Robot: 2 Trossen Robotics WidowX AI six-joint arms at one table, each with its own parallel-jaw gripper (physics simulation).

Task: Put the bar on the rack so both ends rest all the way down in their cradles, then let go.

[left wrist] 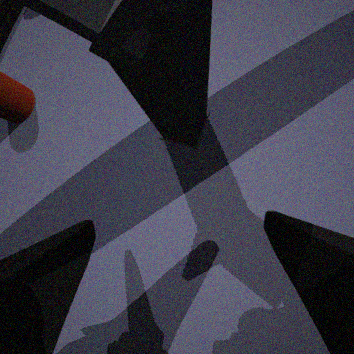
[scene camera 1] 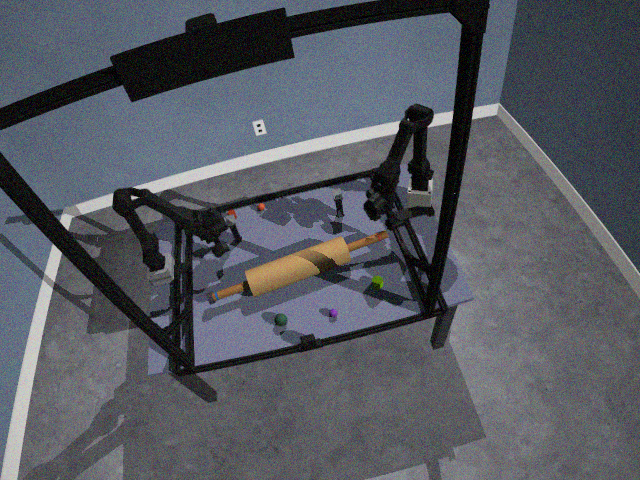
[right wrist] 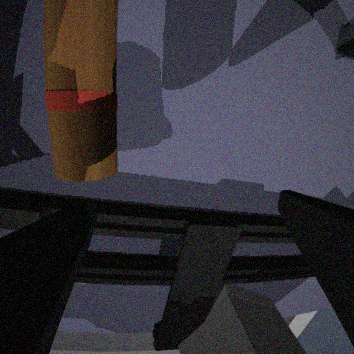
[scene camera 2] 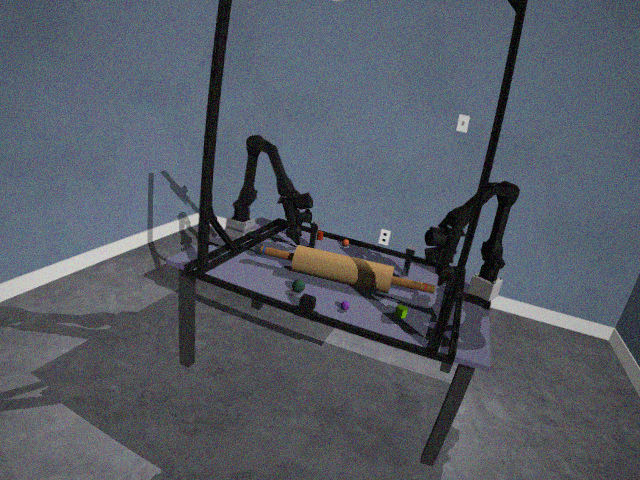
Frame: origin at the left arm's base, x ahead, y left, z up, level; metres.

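Where they show: left gripper, between the fingertips: (left wrist: 180, 224) (scene camera 1: 224, 242) (scene camera 2: 299, 240); right gripper, between the fingertips: (scene camera 1: 382, 220) (right wrist: 188, 203) (scene camera 2: 437, 279); left arm's base, origin of its link: (scene camera 1: 157, 264) (scene camera 2: 241, 219); right arm's base, origin of its link: (scene camera 1: 420, 185) (scene camera 2: 488, 277).
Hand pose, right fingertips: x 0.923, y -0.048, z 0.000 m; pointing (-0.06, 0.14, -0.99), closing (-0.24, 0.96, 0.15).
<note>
Each offset is from my right fingertips to the centre of the thing. "*": to the spot under its first point.
The bar {* dx -0.356, dy -0.134, dz +0.019 m} (scene camera 1: 297, 266) (scene camera 2: 330, 266), a tan roller with thin brown handles, lies low over the table, away from the rack. Its red-banded handle {* dx -0.022, dy -0.050, dz -0.008 m} (right wrist: 82, 135) shows in the right wrist view. The rack's dark uprights show behind the bar: the right upright {dx -0.143, dy +0.146, dz -0.013 m} (scene camera 1: 339, 205) (scene camera 2: 408, 262) and the left upright {dx -0.587, dy +0.141, dz -0.013 m} (scene camera 1: 235, 233) (scene camera 2: 313, 235) (left wrist: 165, 65). My left gripper (scene camera 1: 223, 249) (scene camera 2: 294, 236) (left wrist: 180, 224) is open and empty beside the left upright. My right gripper (scene camera 1: 387, 222) (scene camera 2: 443, 273) (right wrist: 188, 203) is open near the red-banded end, which is outside its fingers. The cradles' details are too dark to tell.
A red cylinder {dx -0.604, dy +0.277, dz -0.058 m} (scene camera 1: 232, 213) (scene camera 2: 320, 235) (left wrist: 17, 97) and an orange ball {dx -0.471, dy +0.283, dz -0.060 m} (scene camera 1: 261, 207) (scene camera 2: 345, 241) lie behind. A dark green ball {dx -0.455, dy -0.291, dz -0.054 m} (scene camera 1: 280, 319) (scene camera 2: 298, 285), a purple ball {dx -0.271, dy -0.308, dz -0.062 m} (scene camera 1: 333, 313) (scene camera 2: 345, 305) and a lime block {dx -0.089, dy -0.229, dz -0.062 m} (scene camera 1: 377, 282) (scene camera 2: 402, 311) lie in front. Black frame rails surround the table.
</note>
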